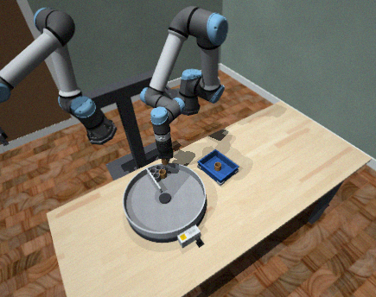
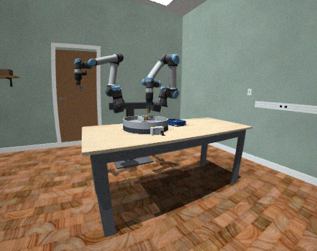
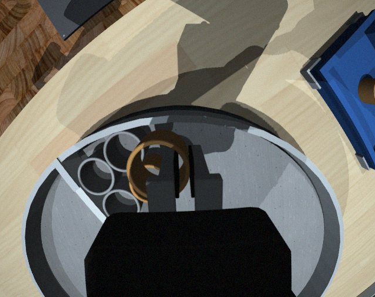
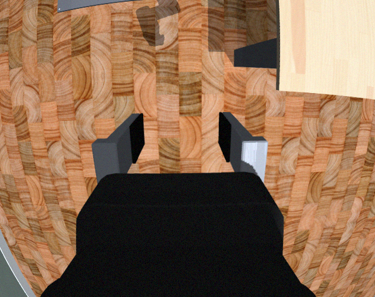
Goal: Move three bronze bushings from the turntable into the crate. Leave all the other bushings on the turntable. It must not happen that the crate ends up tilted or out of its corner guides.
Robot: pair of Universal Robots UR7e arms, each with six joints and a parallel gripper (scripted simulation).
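My left hand is 270 mm to the right of the blue crate, 140 mm above it and 70 mm short of it. From my left hand the other things lie so: turntable 160 mm ahead, 110 mm below, 90 mm to the right.
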